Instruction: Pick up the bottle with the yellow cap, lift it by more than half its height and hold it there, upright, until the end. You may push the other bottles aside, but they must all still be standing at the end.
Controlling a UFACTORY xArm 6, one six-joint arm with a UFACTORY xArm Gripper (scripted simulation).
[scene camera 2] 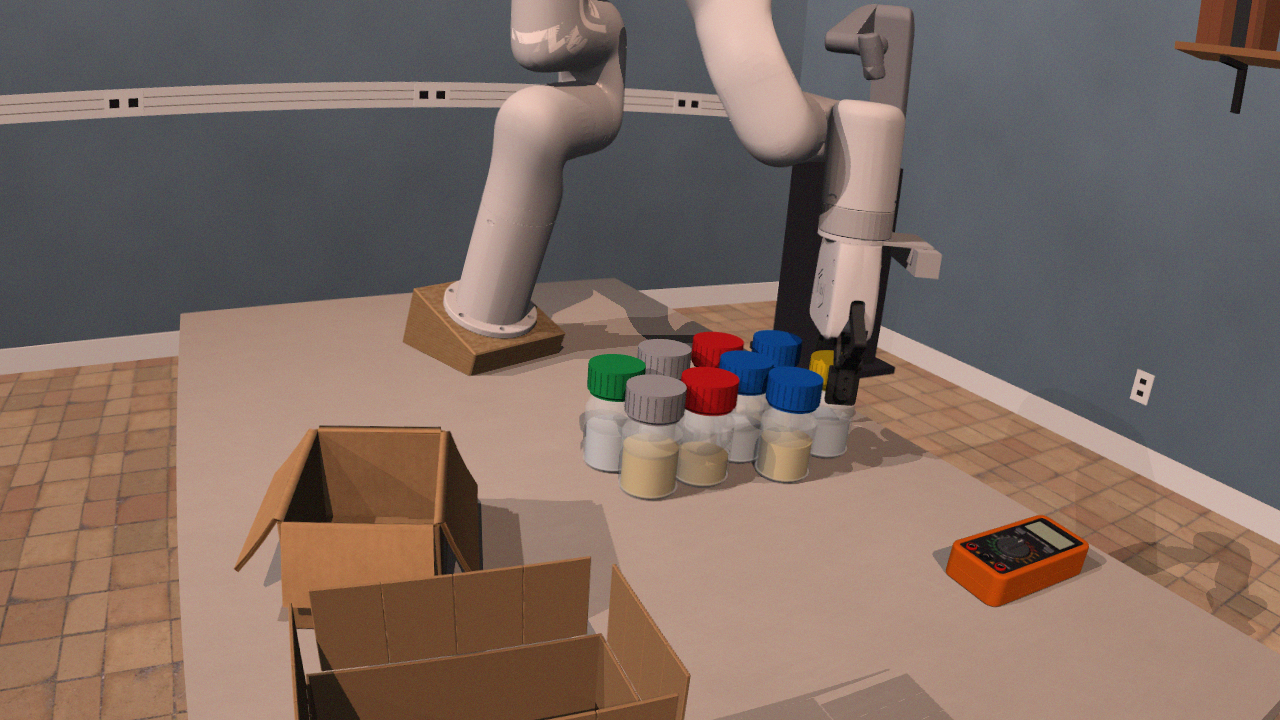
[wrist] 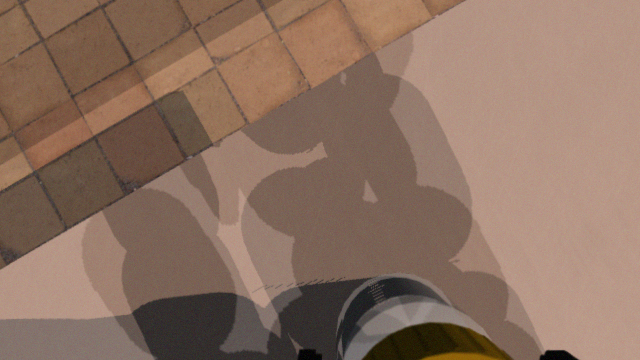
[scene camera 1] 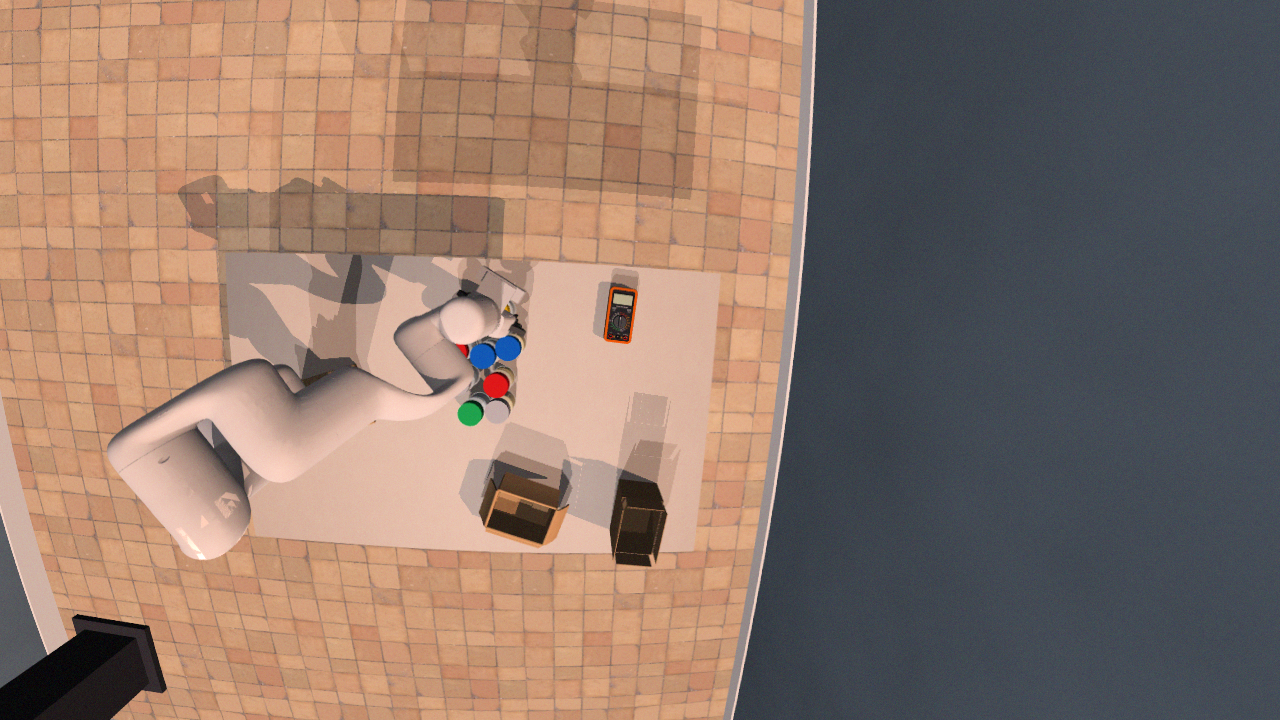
Path:
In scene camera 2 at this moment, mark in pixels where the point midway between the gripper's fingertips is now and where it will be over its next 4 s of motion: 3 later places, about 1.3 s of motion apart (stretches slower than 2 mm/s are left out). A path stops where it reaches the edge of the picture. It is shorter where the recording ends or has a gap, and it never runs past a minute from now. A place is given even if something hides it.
The gripper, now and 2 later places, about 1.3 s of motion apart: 832, 389; 833, 375; 840, 332

